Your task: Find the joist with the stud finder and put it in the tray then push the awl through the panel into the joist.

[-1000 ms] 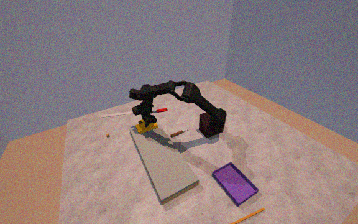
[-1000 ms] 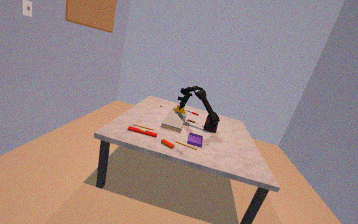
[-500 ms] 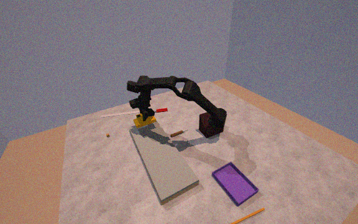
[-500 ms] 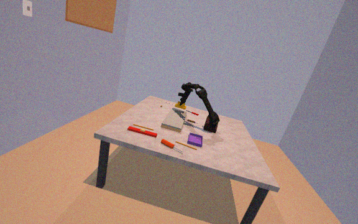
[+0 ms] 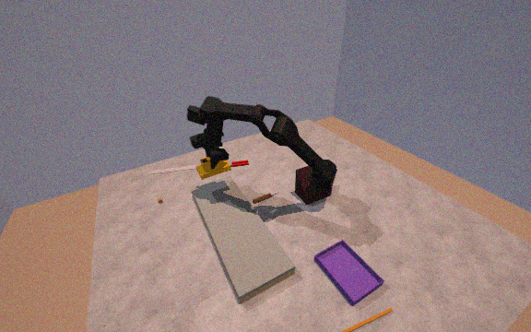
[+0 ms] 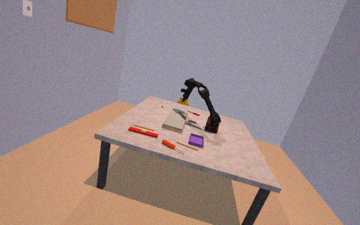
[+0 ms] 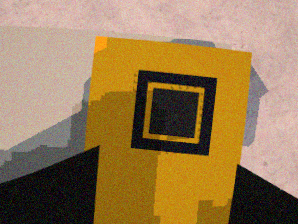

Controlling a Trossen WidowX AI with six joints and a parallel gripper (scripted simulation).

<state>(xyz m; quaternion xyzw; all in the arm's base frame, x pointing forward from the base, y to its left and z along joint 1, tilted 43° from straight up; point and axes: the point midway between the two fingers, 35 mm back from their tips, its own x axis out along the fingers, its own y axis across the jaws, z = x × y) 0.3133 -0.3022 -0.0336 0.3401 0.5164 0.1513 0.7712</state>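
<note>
Right now the purple tray is 160 mm behind my gripper tip, 560 mm to the left of it and 150 mm below it. From my gripper tip the other things lie so: small orange block 210 mm ahead, 120 mm to the right, 150 mm below; then yellow stud finder 10 mm ahead, 20 mm above; then awl 180 mm behind, 140 mm to the left, 150 mm below.
</note>
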